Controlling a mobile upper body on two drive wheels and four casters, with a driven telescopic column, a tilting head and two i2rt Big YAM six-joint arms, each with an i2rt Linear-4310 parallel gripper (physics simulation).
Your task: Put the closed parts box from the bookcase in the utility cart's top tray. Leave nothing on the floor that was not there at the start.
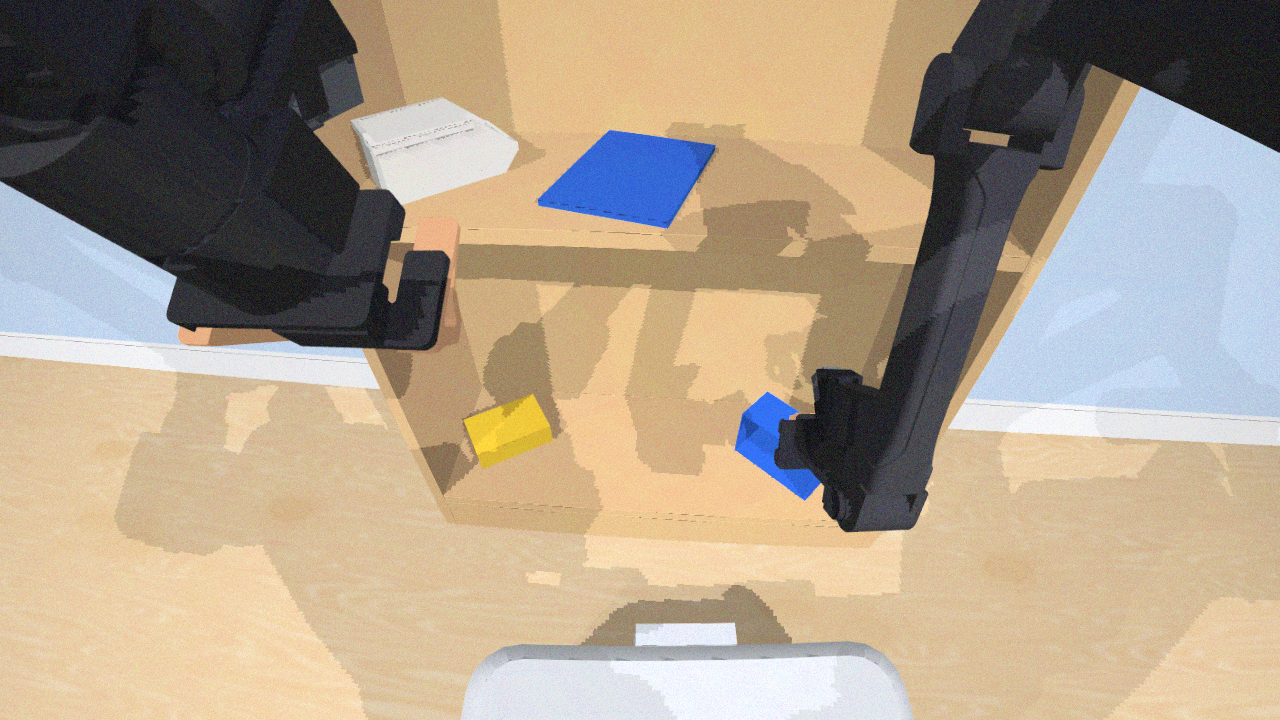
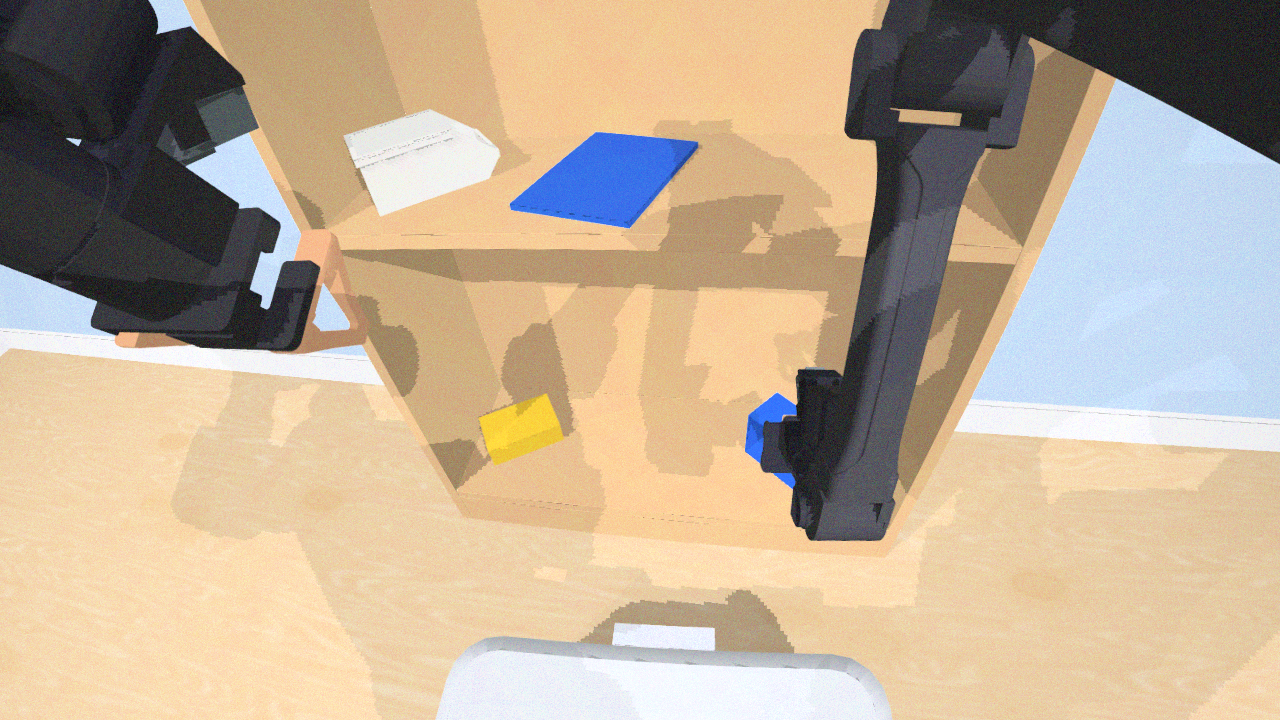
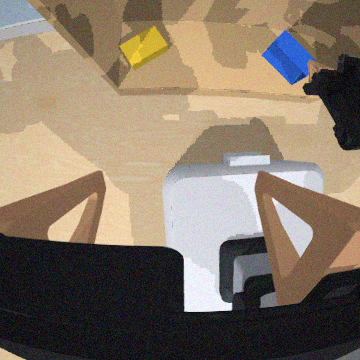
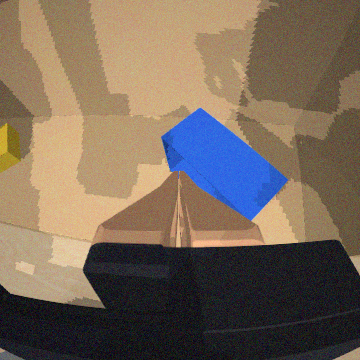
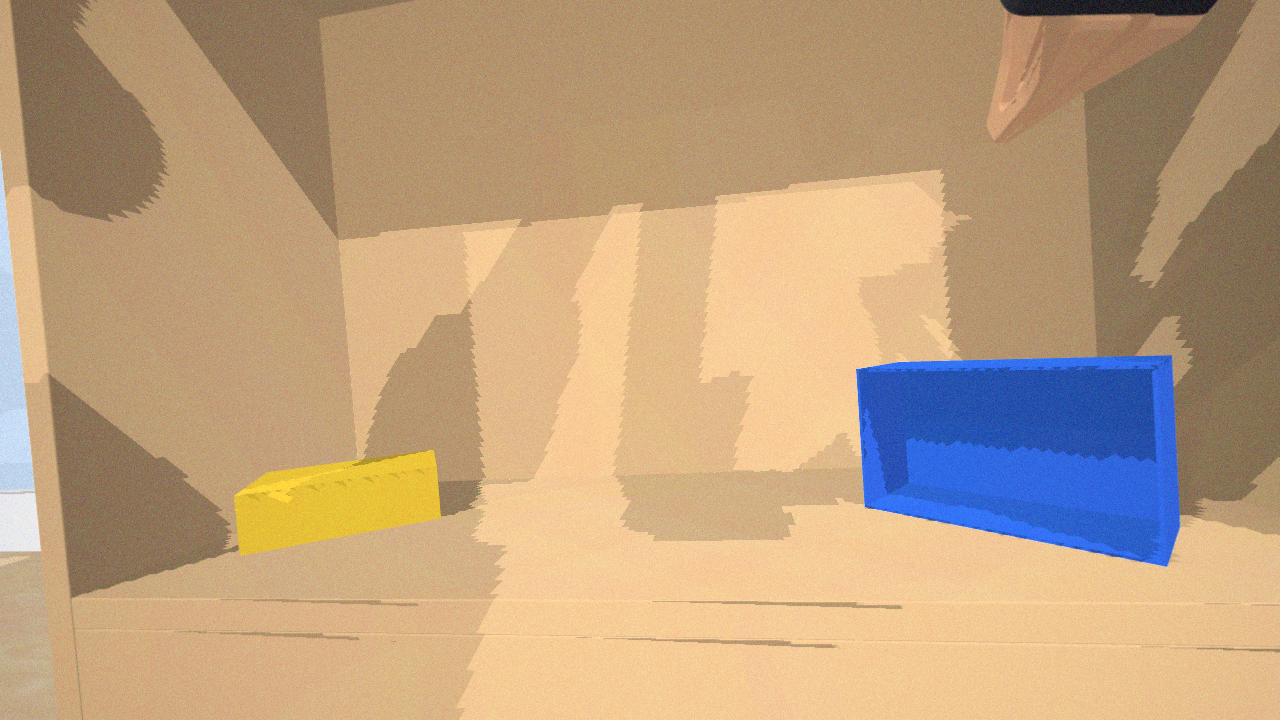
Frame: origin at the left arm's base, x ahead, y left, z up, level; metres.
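Seen in the pictures: left gripper, fingertip midpoint: [image 1: 382, 330] [image 2: 305, 332] [image 3: 179, 178]; right gripper, fingertip midpoint: [image 1: 791, 419] [image 3: 308, 61] [image 4: 178, 179] [image 5: 996, 135].
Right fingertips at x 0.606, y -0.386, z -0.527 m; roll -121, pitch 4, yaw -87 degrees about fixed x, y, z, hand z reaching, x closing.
Offsets run from my right fingertips to a thing's top centre. "*": to the spot under its first point.
The bookcase @[* 0.018 m back, 0.178 m left, 0.277 m down] [image 1: 662, 526] [image 2: 671, 526] [image 5: 626, 619] stands ahead. On its lower shelf a blue box @[0.085 m ahead, 0.043 m right, 0.124 m down] [image 1: 765, 413] [image 2: 776, 408] [image 3: 292, 50] [image 4: 225, 160] [image 5: 1029, 488] lies on its side, its open face to the front. A yellow box @[0.141 m ahead, 0.467 m left, 0.184 m down] [image 1: 510, 428] [image 2: 521, 429] [image 3: 145, 47] [image 4: 7, 147] [image 5: 340, 510] lies at the left. A white box @[* 0.083 m ahead, 0.444 m left, 0.368 m up] [image 1: 438, 147] [image 2: 425, 161] and a flat blue panel @[0.116 m ahead, 0.227 m left, 0.323 m up] [image 1: 626, 179] [image 2: 604, 179] lie on the shelf above. My right gripper [image 4: 178, 179] [image 5: 996, 138] is shut and empty, above the blue box. My left gripper [image 3: 179, 178] is open and empty, outside the bookcase's left side. The cart does not show.
The robot's white base [image 1: 689, 685] [image 2: 662, 685] [image 3: 200, 210] is at the bottom, in front of the bookcase. The right forearm reaches down along the bookcase's right side panel. The shelf board's front edge [image 1: 554, 236] lies above the lower compartment. A blue wall stands behind.
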